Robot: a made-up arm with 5 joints. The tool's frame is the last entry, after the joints.
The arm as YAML. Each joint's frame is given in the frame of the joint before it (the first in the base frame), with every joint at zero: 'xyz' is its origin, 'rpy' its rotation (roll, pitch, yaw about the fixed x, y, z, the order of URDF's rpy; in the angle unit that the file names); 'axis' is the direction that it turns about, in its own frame. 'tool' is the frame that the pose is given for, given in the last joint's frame.
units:
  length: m
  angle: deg
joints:
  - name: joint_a
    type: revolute
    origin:
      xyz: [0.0, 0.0, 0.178]
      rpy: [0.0, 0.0, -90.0]
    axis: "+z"
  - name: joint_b
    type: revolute
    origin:
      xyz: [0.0, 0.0, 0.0]
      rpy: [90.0, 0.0, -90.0]
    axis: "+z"
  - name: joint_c
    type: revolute
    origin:
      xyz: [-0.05, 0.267, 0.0]
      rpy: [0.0, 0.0, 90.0]
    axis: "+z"
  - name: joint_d
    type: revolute
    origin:
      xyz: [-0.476, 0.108, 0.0]
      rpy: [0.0, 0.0, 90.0]
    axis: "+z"
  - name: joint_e
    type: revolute
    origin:
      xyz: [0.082, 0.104, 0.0]
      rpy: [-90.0, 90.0, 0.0]
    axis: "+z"
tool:
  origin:
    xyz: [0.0, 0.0, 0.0]
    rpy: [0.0, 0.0, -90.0]
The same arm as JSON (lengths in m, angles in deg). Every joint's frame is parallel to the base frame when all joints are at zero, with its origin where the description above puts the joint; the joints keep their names.
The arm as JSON. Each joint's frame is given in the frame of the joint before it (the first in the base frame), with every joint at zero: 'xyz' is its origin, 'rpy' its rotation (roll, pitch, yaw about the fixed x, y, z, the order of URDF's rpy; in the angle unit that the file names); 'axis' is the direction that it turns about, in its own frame. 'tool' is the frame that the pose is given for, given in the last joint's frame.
{"units": {"length": "m", "angle": "deg"}, "joints": [
  {"name": "joint_a", "type": "revolute", "origin": {"xyz": [0.0, 0.0, 0.178], "rpy": [0.0, 0.0, 0.0]}, "axis": "+z"},
  {"name": "joint_b", "type": "revolute", "origin": {"xyz": [0.0, 0.0, 0.0], "rpy": [0.0, 0.0, 0.0]}, "axis": "+y"},
  {"name": "joint_c", "type": "revolute", "origin": {"xyz": [0.05, 0.0, 0.267], "rpy": [0.0, 0.0, 0.0]}, "axis": "+y"},
  {"name": "joint_d", "type": "revolute", "origin": {"xyz": [0.108, 0.0, -0.476], "rpy": [0.0, 0.0, 0.0]}, "axis": "+y"},
  {"name": "joint_e", "type": "revolute", "origin": {"xyz": [0.082, 0.0, -0.104], "rpy": [0.0, 0.0, 0.0]}, "axis": "-z"}
], "tool": {"origin": {"xyz": [0.0, 0.0, 0.0], "rpy": [180.0, 0.0, 0.0]}}}

